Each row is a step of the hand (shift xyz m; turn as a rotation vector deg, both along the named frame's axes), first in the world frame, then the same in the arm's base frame.
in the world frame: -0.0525 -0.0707 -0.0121 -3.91 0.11 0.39
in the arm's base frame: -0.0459 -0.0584 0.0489 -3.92 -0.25 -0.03
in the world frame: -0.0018 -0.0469 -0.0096 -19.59 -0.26 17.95
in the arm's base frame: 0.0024 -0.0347 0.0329 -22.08 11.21 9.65
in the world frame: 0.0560 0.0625 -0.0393 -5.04 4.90 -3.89
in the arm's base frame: 0.0577 0.0128 -0.0714 -4.65 -1.15 -6.45
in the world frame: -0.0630 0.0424 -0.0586 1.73 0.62 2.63
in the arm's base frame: -0.0555 -0.0331 -0.0708 1.27 2.75 1.06
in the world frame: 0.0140 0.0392 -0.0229 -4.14 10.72 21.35
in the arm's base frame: 0.0151 0.0061 -0.0446 -7.99 22.66 3.23
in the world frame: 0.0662 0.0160 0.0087 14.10 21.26 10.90
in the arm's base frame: 0.0630 0.0267 -0.0054 11.00 23.14 -10.62
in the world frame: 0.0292 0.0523 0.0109 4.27 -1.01 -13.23
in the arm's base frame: 0.0241 0.0432 -0.0354 6.31 -10.56 -6.55
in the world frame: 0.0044 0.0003 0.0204 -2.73 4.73 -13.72
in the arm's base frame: 0.0012 0.0173 0.0116 -0.85 -8.80 -11.82
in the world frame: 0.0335 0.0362 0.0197 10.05 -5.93 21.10
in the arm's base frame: 0.0279 0.0418 -0.0170 7.00 15.24 17.33
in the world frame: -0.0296 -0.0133 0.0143 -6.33 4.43 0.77
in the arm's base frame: -0.0306 -0.0008 0.0178 -6.62 2.14 -3.46
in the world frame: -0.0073 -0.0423 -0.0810 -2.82 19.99 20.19
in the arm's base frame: 0.0077 -0.0906 -0.0119 -7.05 27.22 -4.98
